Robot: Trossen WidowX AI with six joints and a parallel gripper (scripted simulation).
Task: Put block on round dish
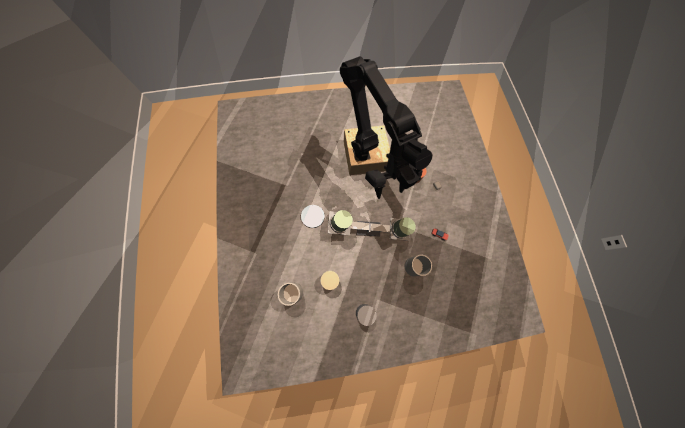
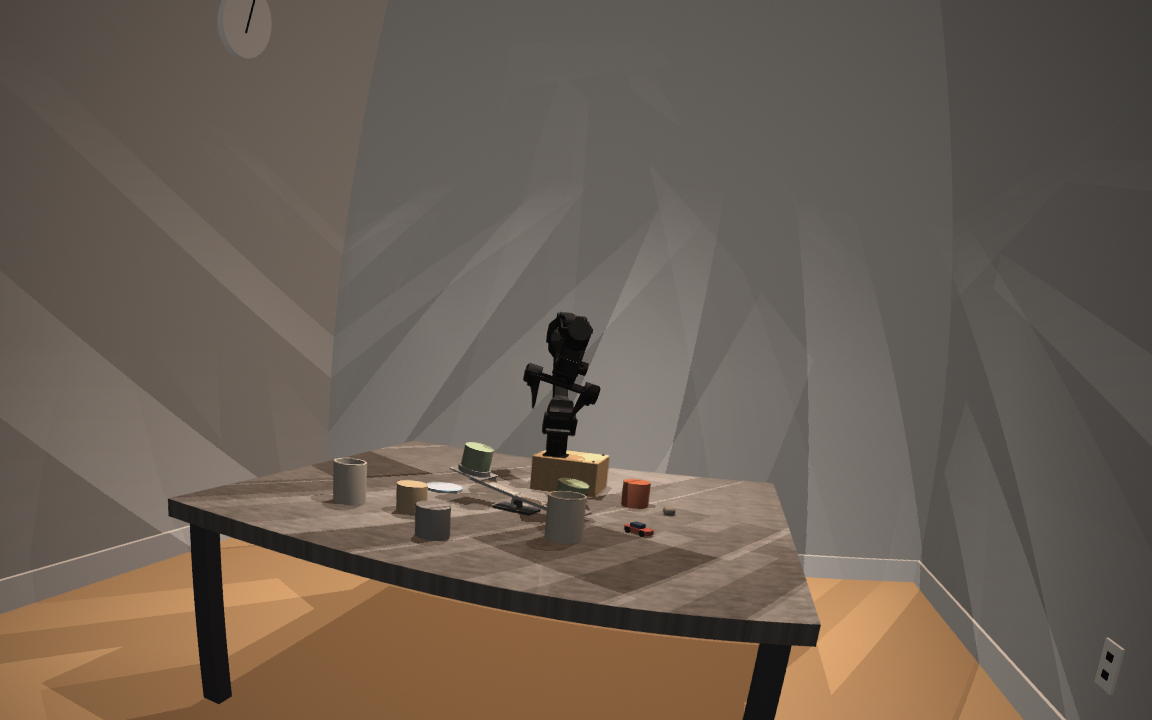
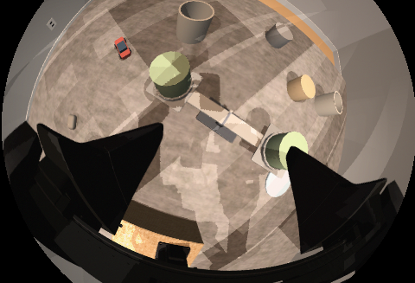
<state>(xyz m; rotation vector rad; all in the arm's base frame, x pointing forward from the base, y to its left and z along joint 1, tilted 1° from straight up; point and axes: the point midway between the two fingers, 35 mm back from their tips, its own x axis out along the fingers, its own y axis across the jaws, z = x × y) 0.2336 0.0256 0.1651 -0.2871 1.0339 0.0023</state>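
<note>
Now: gripper tip 90 mm short of the grey block, 70 mm to the right of it and 190 mm above it. Also, from my gripper tip: red toy car (150 mm ahead, 240 mm to the left, 220 mm below); round dish (50 mm behind, 280 mm to the right, 230 mm below); orange-red cylinder (130 mm behind, 200 mm to the left, 200 mm below).
</note>
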